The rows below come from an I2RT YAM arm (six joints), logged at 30 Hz.
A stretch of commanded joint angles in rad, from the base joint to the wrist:
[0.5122 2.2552 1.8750 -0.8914 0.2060 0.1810]
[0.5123 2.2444 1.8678 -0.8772 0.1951 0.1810]
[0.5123 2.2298 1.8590 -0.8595 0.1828 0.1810]
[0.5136 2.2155 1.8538 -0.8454 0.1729 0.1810]
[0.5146 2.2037 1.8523 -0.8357 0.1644 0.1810]
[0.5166 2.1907 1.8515 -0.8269 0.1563 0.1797]
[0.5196 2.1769 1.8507 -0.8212 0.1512 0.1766]
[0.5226 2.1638 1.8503 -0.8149 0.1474 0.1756]
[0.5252 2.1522 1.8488 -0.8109 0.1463 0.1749]
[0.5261 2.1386 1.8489 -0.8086 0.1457 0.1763]
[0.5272 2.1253 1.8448 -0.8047 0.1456 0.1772]
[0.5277 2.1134 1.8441 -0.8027 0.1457 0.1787]
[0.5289 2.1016 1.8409 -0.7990 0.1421 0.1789]
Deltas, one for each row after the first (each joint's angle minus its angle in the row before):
[0.0001 -0.0108 -0.0072 0.0142 -0.0109 0.0000]
[0.0000 -0.0146 -0.0088 0.0177 -0.0123 0.0000]
[0.0013 -0.0143 -0.0052 0.0141 -0.0099 0.0000]
[0.0010 -0.0118 -0.0015 0.0097 -0.0085 0.0000]
[0.0020 -0.0130 -0.0008 0.0088 -0.0081 -0.0013]
[0.0030 -0.0138 -0.0008 0.0057 -0.0051 -0.0031]
[0.0030 -0.0131 -0.0004 0.0063 -0.0038 -0.0010]
[0.0026 -0.0116 -0.0015 0.0040 -0.0011 -0.0007]
[0.0009 -0.0136 0.0001 0.0023 -0.0006 0.0014]
[0.0011 -0.0133 -0.0041 0.0039 -0.0001 0.0009]
[0.0005 -0.0119 -0.0007 0.0020 0.0001 0.0015]
[0.0012 -0.0118 -0.0032 0.0037 -0.0036 0.0002]

